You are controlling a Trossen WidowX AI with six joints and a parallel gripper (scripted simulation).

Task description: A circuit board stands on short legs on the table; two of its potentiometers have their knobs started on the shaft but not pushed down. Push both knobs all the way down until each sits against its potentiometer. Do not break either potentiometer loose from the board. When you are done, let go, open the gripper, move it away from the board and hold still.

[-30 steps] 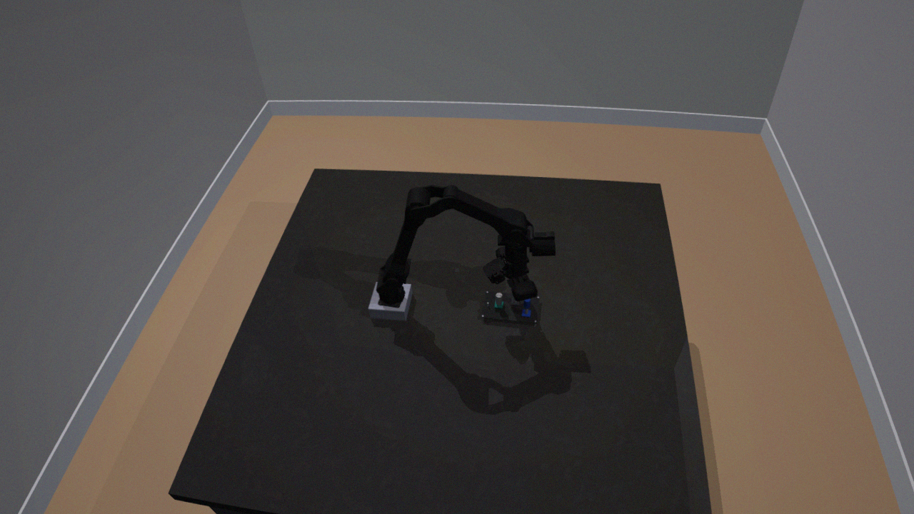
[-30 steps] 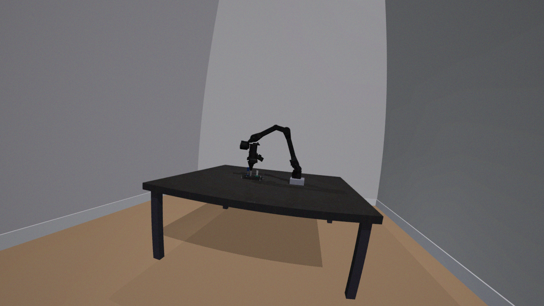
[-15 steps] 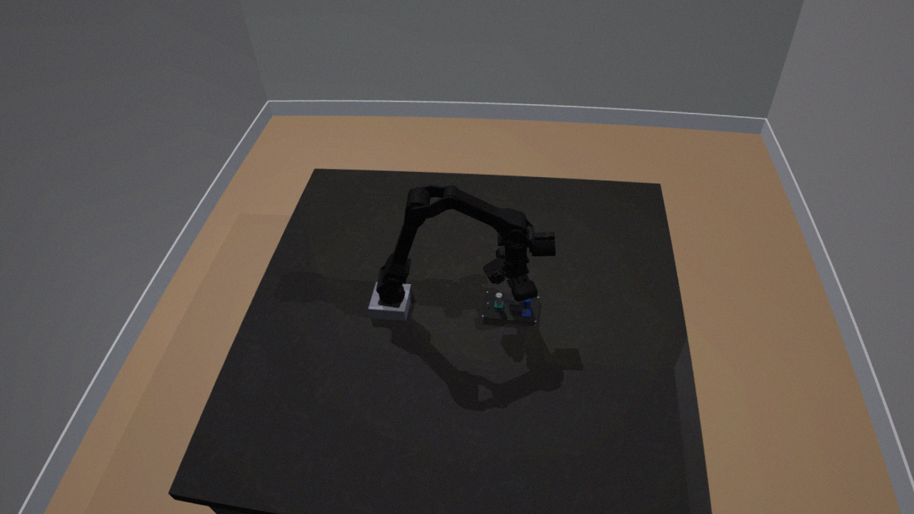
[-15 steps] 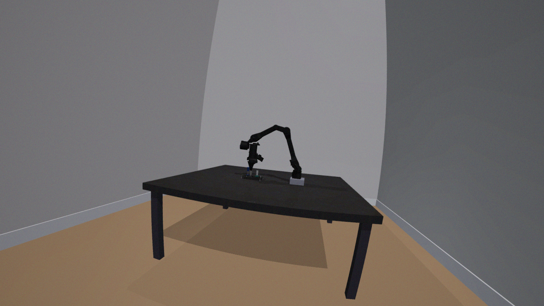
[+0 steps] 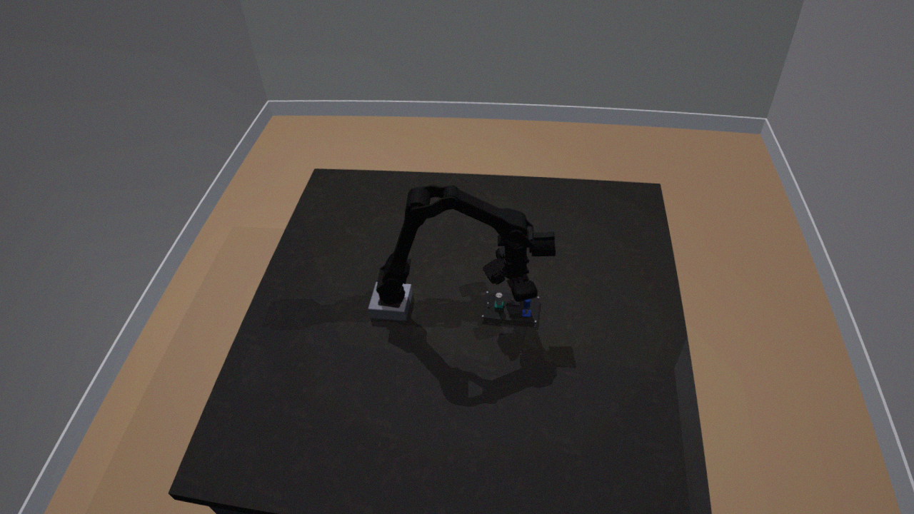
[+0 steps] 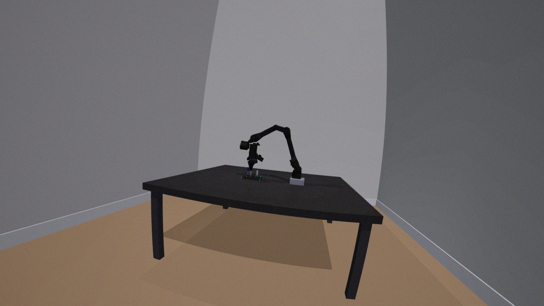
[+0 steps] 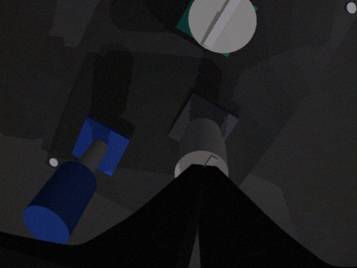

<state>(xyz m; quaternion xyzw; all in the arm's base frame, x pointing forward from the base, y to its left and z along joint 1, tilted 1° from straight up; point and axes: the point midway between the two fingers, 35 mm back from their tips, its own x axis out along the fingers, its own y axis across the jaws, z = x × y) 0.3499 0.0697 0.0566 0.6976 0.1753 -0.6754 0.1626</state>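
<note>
Now: the white knob 10 mm below my gripper tip.
</note>
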